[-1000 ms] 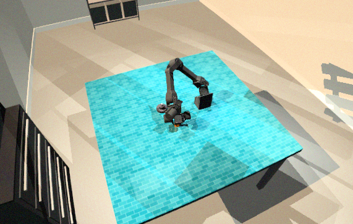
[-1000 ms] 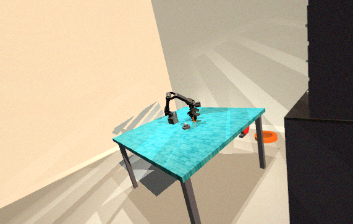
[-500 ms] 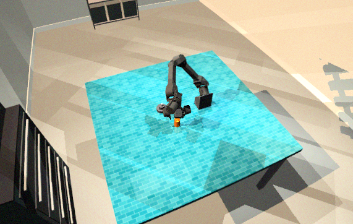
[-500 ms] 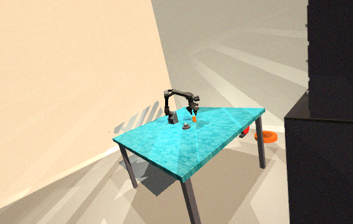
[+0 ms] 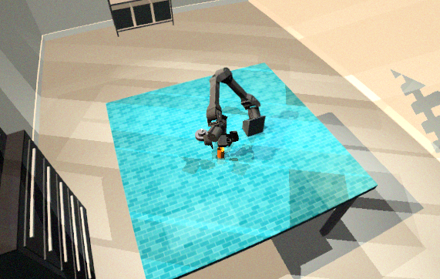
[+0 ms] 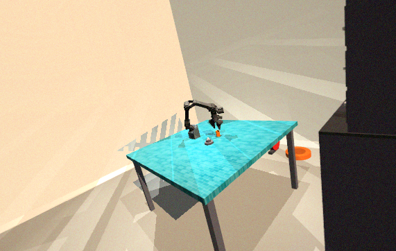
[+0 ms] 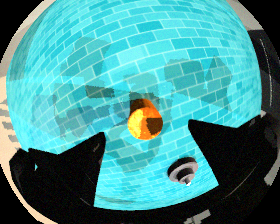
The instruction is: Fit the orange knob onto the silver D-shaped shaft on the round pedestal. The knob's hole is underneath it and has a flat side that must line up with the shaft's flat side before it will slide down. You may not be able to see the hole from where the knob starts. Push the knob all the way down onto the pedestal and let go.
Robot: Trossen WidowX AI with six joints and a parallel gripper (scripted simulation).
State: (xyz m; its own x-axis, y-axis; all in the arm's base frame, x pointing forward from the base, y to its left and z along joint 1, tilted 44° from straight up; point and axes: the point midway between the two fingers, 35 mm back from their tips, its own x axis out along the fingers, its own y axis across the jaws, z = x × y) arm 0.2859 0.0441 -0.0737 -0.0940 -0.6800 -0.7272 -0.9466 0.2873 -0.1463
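Now: the orange knob 3 cm below my gripper tip. The rest, counted from my gripper tip: round pedestal 3 cm ahead, 19 cm to the right, 5 cm below.
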